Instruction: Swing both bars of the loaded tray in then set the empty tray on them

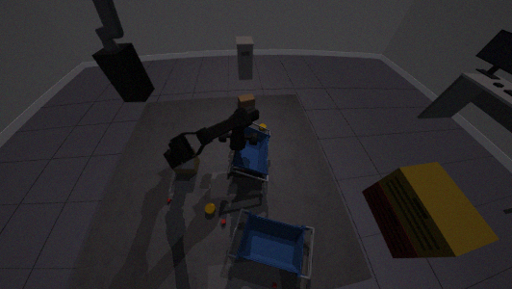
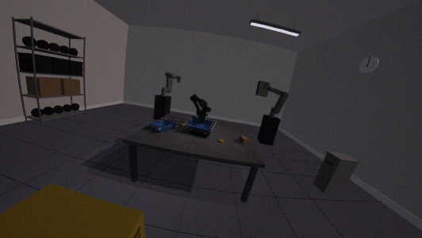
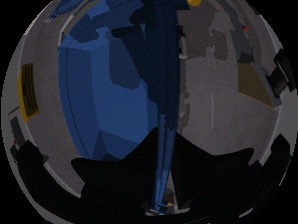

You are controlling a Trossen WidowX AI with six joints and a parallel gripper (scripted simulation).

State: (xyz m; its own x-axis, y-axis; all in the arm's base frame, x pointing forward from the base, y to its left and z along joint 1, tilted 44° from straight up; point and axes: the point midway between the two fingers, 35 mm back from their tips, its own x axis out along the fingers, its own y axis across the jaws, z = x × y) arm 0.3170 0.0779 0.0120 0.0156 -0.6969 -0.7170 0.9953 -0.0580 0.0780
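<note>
Right now my gripper tip is 80 mm short of the blue tray and 10 mm to the left of it. The rest, counted from my gripper tip: brown box (20 mm ahead, 540 mm to the left, 100 mm below).
</note>
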